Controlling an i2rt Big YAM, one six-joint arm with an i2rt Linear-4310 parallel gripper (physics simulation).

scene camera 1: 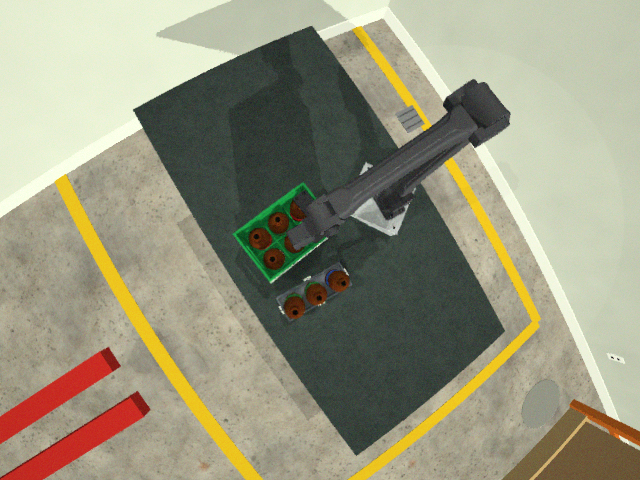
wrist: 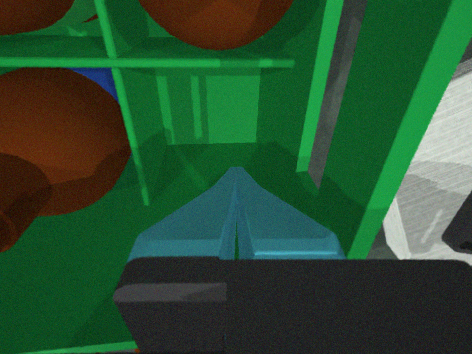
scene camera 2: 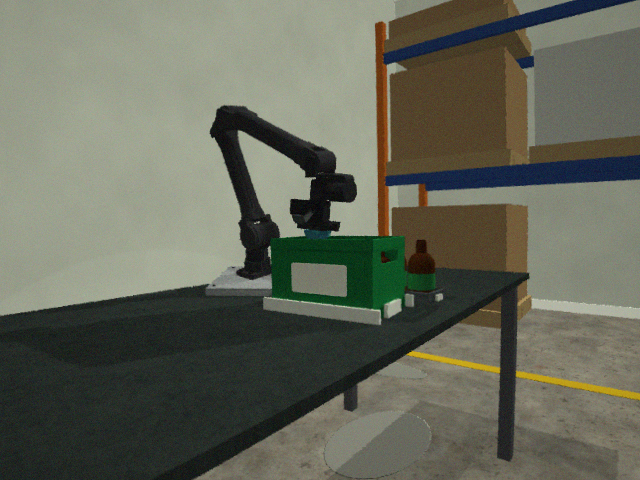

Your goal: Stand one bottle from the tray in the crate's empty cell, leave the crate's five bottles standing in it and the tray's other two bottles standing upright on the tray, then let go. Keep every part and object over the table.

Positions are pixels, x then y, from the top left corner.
Labels:
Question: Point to a green-labelled bottle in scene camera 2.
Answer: At 421,266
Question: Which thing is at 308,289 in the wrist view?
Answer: My gripper.

